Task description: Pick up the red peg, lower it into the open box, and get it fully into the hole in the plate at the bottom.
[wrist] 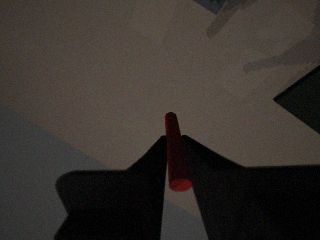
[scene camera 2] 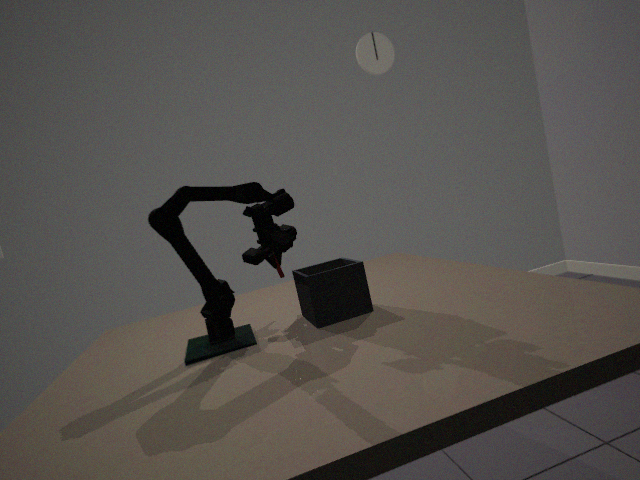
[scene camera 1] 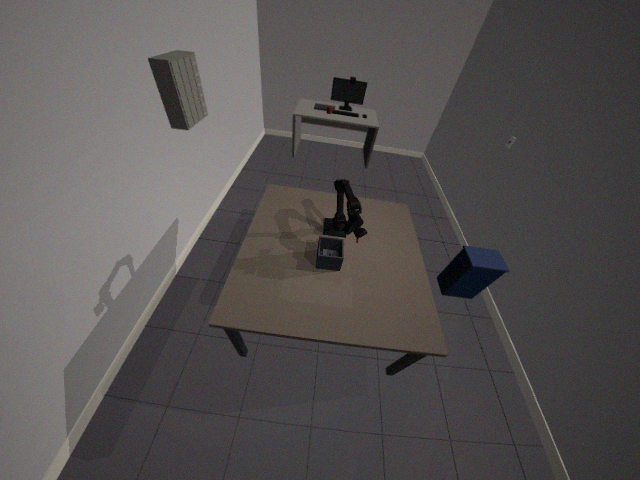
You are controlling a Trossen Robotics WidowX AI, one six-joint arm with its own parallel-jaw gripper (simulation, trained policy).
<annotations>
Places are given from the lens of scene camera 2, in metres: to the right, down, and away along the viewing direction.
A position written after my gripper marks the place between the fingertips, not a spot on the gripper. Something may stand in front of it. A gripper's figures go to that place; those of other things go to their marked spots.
my gripper (scene camera 2: pixel 277 266): -0.13, 0.08, 1.25
dark box (scene camera 2: pixel 330 292): 0.03, 0.14, 1.04
</annotations>
